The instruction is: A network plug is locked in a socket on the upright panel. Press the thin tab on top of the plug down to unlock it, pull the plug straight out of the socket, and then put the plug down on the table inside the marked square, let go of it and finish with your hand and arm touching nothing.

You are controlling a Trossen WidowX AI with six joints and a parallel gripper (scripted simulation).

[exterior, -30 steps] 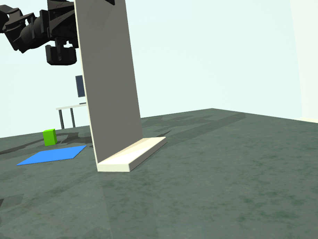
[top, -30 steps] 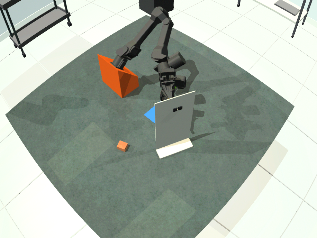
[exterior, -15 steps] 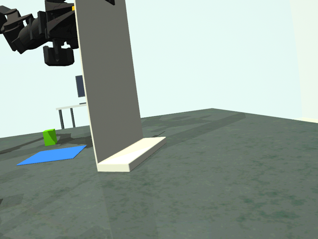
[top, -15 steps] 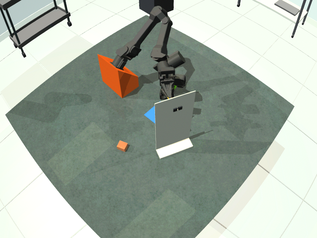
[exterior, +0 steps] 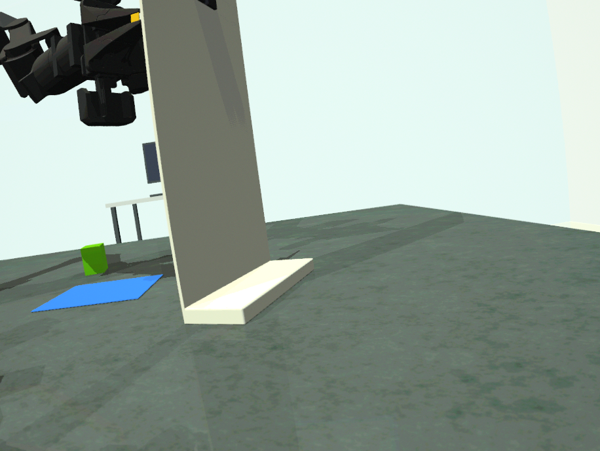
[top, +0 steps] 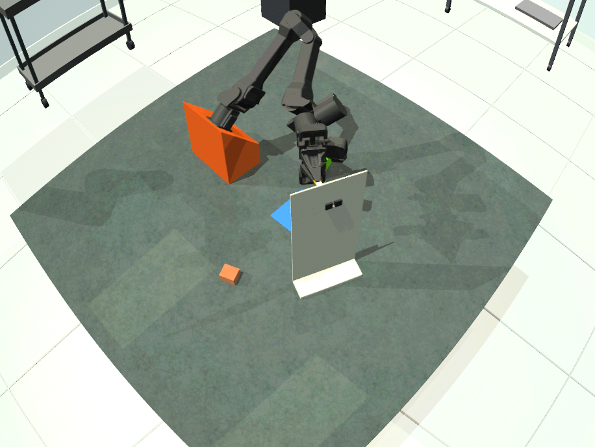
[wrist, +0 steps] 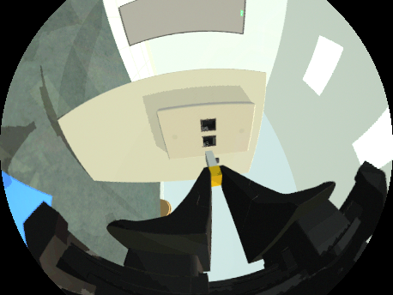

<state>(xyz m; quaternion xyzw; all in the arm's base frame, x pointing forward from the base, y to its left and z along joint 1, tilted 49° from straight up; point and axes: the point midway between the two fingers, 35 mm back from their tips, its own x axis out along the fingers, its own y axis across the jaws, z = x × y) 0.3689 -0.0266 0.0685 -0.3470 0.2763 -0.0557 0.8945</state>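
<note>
Right now the blue marked square is 28 cm below my gripper tip, 11 cm behind it and 5 cm to the left of it. Also, from my gripper tip: upright panel: 11 cm below, 7 cm ahead, 2 cm to the right; then network plug: right at my gripper tip.
</note>
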